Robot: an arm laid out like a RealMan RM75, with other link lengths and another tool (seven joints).
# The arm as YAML. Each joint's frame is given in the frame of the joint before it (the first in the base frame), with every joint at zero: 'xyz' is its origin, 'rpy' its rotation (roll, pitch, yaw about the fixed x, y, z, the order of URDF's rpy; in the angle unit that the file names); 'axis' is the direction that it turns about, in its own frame. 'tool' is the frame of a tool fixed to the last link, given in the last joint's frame.
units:
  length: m
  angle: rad
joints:
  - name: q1
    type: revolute
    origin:
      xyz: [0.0, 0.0, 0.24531]
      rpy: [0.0, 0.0, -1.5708]
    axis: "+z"
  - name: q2
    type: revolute
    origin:
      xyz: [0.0, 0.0, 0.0]
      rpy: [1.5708, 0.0, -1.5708]
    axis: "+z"
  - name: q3
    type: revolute
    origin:
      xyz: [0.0, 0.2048, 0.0]
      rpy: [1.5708, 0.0, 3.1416]
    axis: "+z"
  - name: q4
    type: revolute
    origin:
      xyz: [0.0, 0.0, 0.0]
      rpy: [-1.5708, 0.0, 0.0]
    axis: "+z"
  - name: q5
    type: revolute
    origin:
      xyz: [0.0, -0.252, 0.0]
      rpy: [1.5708, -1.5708, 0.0]
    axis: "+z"
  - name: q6
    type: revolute
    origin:
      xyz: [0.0, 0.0, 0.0]
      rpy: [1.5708, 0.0, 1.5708]
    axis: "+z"
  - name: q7
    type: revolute
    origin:
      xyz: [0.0, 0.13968, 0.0]
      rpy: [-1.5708, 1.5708, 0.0]
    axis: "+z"
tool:
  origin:
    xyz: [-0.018, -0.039, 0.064]
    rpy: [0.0, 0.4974, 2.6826]
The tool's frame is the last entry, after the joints.
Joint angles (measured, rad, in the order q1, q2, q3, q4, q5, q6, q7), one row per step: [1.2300 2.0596 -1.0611 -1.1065 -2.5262 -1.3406 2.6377]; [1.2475 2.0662 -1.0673 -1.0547 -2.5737 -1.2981 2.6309]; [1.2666 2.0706 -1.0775 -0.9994 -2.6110 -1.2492 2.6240]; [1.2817 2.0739 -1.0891 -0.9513 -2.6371 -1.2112 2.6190]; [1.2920 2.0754 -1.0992 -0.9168 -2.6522 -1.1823 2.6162]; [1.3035 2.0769 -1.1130 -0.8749 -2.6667 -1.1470 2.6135]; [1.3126 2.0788 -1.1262 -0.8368 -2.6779 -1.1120 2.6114]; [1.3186 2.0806 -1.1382 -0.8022 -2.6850 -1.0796 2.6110]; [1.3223 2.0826 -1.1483 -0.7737 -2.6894 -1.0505 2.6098]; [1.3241 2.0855 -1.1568 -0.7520 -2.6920 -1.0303 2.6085]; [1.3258 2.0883 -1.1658 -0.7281 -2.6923 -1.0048 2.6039]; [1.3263 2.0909 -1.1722 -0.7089 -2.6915 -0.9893 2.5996]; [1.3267 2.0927 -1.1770 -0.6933 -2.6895 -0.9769 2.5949]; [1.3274 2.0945 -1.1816 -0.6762 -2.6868 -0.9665 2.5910]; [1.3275 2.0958 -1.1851 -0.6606 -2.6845 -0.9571 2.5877]
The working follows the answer.
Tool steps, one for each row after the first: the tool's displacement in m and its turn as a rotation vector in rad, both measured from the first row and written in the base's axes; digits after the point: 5 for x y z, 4 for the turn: [0.00794 0.00865 -0.01054 0.0214 -0.0380 -0.0084]; [0.01406 0.01639 -0.02136 0.0414 -0.0718 -0.0091]; [0.01991 0.02135 -0.03161 0.0516 -0.1016 -0.0092]; [0.02384 0.02464 -0.03876 0.0590 -0.1213 -0.0078]; [0.02875 0.02809 -0.04754 0.0664 -0.1435 -0.0057]; [0.03345 0.03113 -0.05550 0.0742 -0.1617 -0.0032]; [0.03857 0.03374 -0.06264 0.0805 -0.1750 -0.0038]; [0.04303 0.03585 -0.06853 0.0863 -0.1845 -0.0035]; [0.04710 0.03661 -0.07396 0.0874 -0.1928 -0.0039]; [0.05111 0.03766 -0.07950 0.0903 -0.1998 -0.0012]; [0.05531 0.03769 -0.08443 0.0879 -0.2064 -0.0017]; [0.05865 0.03764 -0.08828 0.0855 -0.2111 -0.0017]; [0.06257 0.03721 -0.09254 0.0806 -0.2161 -0.0041]; [0.06652 0.03697 -0.09610 0.0765 -0.2203 -0.0075]
Tool pose at each row, in the base's axes (x y z in m, rotation vector in rad; rounded; the steps above come from the unrounded poses): [-0.11364 0.47740 0.01419 -2.1901 2.2501 -0.0101]; [-0.10569 0.48605 0.00365 -2.1512 2.2290 -0.0272]; [-0.09958 0.49379 -0.00717 -2.1236 2.2023 -0.0411]; [-0.09373 0.49875 -0.01742 -2.1034 2.1818 -0.0612]; [-0.08980 0.50203 -0.02458 -2.0913 2.1663 -0.0735]; [-0.08489 0.50549 -0.03335 -2.0785 2.1487 -0.0883]; [-0.08018 0.50853 -0.04131 -2.0681 2.1327 -0.0983]; [-0.07507 0.51114 -0.04845 -2.0576 2.1232 -0.1051]; [-0.07061 0.51325 -0.05434 -2.0502 2.1149 -0.1083]; [-0.06654 0.51401 -0.05977 -2.0449 2.1105 -0.1155]; [-0.06253 0.51506 -0.06531 -2.0427 2.1025 -0.1193]; [-0.05833 0.51509 -0.07024 -2.0398 2.1006 -0.1285]; [-0.05499 0.51503 -0.07409 -2.0385 2.0991 -0.1358]; [-0.05107 0.51460 -0.07835 -2.0355 2.1011 -0.1461]; [-0.04712 0.51437 -0.08192 -2.0315 2.1042 -0.1546]

